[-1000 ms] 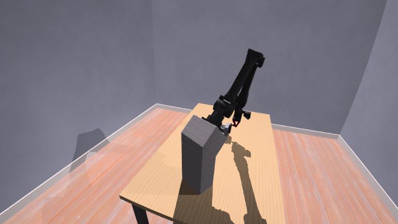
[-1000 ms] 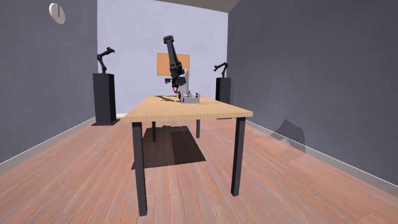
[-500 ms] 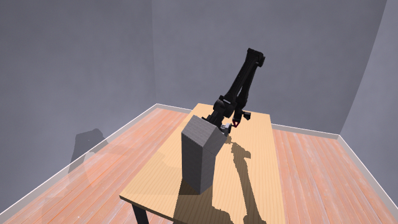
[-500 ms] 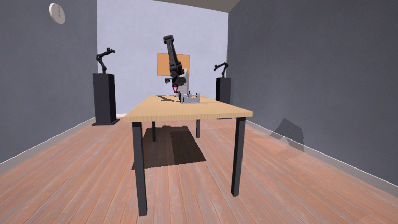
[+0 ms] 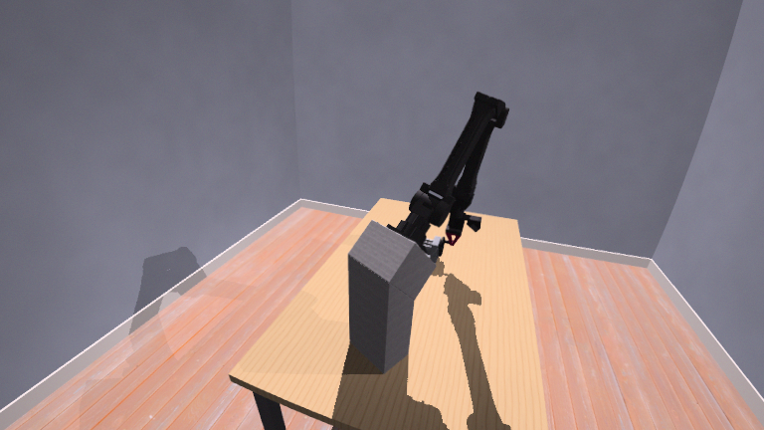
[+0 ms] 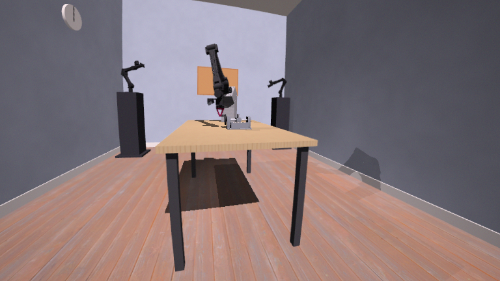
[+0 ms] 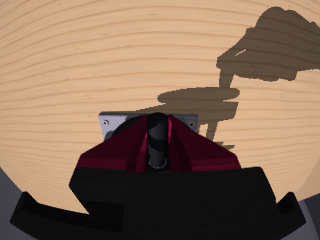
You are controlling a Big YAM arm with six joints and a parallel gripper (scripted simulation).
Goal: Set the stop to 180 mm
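The black handwheel handle is 10 mm to the left of my hand.
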